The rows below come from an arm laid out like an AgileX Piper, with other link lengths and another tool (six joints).
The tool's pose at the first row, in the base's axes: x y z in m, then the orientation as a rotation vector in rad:
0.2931 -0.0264 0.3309 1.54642 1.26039 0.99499
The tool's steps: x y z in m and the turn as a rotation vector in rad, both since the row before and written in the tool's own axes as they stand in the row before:
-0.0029 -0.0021 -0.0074 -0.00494 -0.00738 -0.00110
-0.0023 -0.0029 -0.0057 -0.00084 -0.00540 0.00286
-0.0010 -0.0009 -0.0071 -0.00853 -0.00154 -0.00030
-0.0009 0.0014 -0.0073 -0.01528 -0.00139 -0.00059
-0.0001 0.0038 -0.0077 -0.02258 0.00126 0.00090
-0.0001 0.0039 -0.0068 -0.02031 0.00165 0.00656
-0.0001 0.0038 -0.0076 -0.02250 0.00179 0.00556
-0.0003 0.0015 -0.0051 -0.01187 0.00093 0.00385
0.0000 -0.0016 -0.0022 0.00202 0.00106 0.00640
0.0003 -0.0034 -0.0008 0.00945 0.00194 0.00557
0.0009 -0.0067 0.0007 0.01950 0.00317 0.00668
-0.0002 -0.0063 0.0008 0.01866 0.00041 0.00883
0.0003 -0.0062 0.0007 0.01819 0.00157 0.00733
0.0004 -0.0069 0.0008 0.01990 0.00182 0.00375
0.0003 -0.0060 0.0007 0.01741 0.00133 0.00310
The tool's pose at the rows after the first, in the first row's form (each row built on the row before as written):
0.2850 -0.0280 0.3309 1.54415 1.25268 0.99016
0.2784 -0.0291 0.3296 1.54741 1.24648 0.98762
0.2713 -0.0289 0.3307 1.54110 1.23990 0.99018
0.2646 -0.0288 0.3340 1.52931 1.22910 0.99589
0.2582 -0.0280 0.3397 1.51211 1.21427 1.00824
0.2526 -0.0274 0.3451 1.50069 1.19755 1.02343
0.2461 -0.0266 0.3505 1.48669 1.18005 1.03892
0.2414 -0.0262 0.3530 1.47994 1.17021 1.04762
0.2390 -0.0257 0.3518 1.48576 1.16830 1.05196
0.2377 -0.0249 0.3486 1.49642 1.17259 1.05319
0.2373 -0.0234 0.3420 1.51524 1.18391 1.05171
0.2368 -0.0230 0.3357 1.53602 1.19134 1.04954
0.2362 -0.0220 0.3296 1.55493 1.20018 1.04752
0.2354 -0.0207 0.3228 1.57239 1.21273 1.04253
0.2346 -0.0196 0.3169 1.58762 1.22365 1.03772

